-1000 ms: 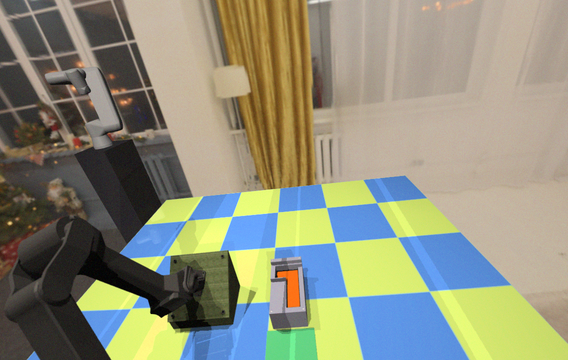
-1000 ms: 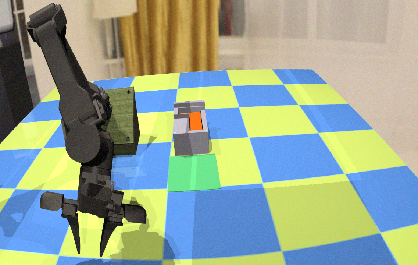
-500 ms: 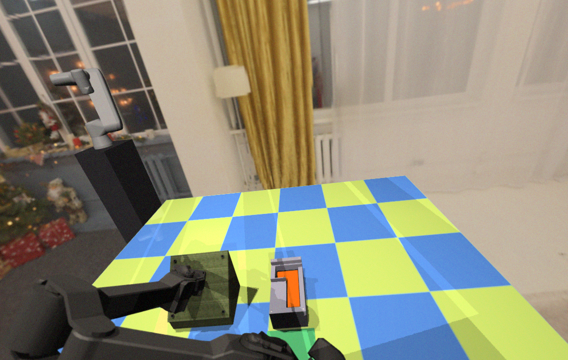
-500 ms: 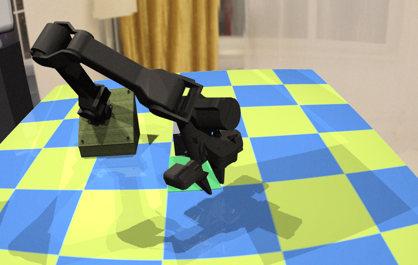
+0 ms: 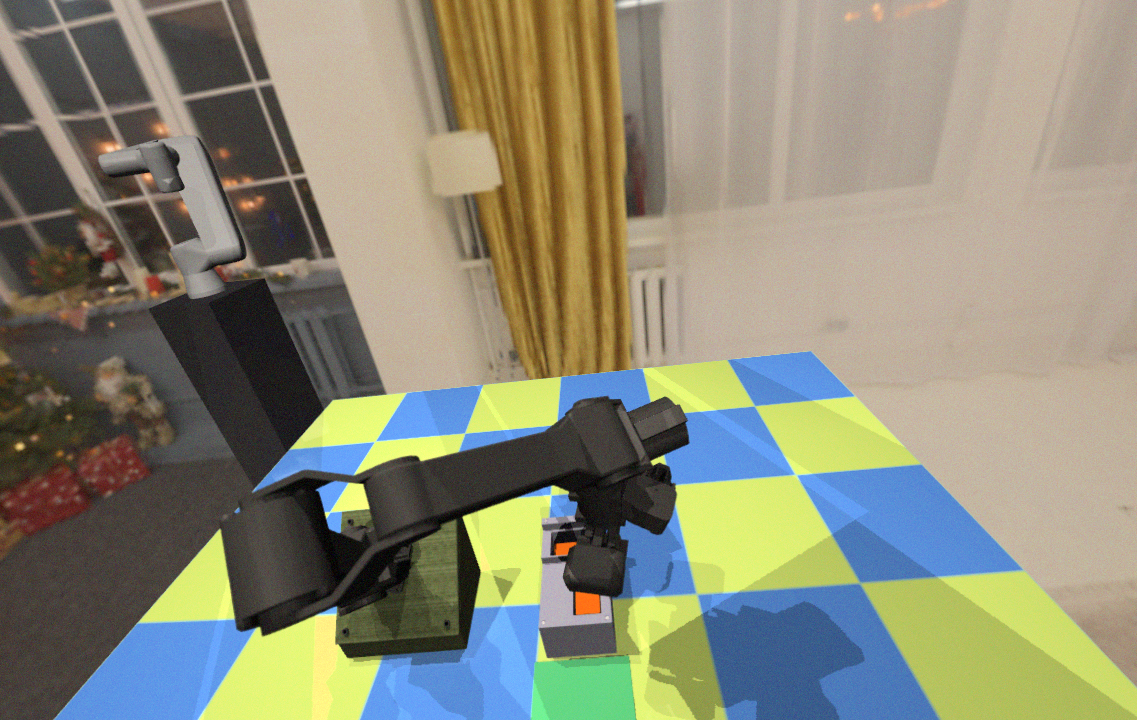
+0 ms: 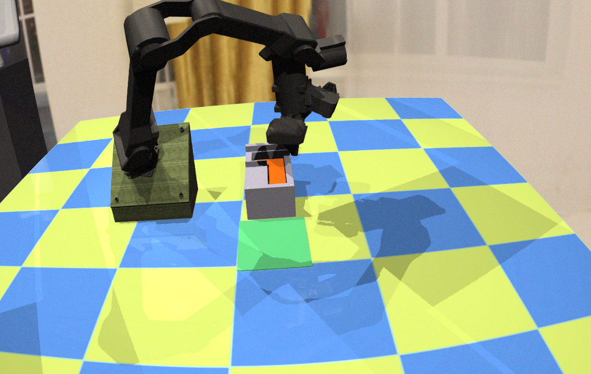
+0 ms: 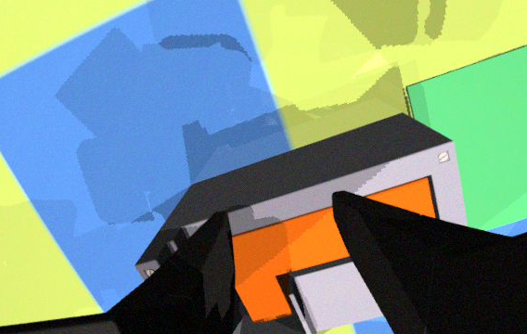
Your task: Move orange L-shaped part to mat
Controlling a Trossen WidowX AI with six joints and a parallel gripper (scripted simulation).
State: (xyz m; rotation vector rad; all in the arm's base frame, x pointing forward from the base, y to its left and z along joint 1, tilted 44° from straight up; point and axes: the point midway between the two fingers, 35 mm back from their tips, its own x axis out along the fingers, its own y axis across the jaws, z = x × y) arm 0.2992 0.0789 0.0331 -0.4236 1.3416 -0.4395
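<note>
The orange L-shaped part lies 60 mm behind my gripper tip and 50 mm below it. Also, from my gripper tip: green mat 160 mm to the right, 120 mm below, 30 mm behind.
</note>
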